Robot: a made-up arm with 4 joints.
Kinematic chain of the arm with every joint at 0, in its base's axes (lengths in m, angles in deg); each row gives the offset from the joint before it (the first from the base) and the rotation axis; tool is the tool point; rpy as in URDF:
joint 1: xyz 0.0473 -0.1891 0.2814 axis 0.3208 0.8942 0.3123
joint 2: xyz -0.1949 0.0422 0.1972 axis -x
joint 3: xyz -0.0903 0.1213 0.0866 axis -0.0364 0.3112 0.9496
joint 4: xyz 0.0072 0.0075 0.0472 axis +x
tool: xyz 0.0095 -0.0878 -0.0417 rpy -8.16 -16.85 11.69
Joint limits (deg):
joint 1: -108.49..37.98
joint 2: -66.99..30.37
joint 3: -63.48..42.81
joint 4: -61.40..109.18
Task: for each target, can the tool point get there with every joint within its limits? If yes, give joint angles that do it. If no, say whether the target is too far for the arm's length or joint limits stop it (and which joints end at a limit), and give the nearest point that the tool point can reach.
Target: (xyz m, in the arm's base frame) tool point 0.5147 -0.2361 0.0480
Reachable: no: joint limits stop it (at a limit: joint 1, joint 2) | nearest point 0.1478 0.0555 -0.0179 | short by 0.473 m
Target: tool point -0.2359 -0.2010 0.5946
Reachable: yes | joints 5.86 -50.82 -33.06 4.37
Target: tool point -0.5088 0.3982 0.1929
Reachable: no: too far | nearest point -0.3563 0.1463 0.1979 | short by 0.294 m
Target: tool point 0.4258 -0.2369 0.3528
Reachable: no: joint limits stop it (at a limit: joint 1, joint 2, joint 3) | nearest point 0.0762 -0.3469 0.6327 | short by 0.461 m
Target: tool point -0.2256 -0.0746 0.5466
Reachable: yes | joints -6.92 4.85 15.04 -8.56
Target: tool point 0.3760 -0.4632 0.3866
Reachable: no: joint limits stop it (at a limit: joint 1, joint 2, joint 3) | nearest point 0.0919 -0.3746 0.6496 | short by 0.397 m
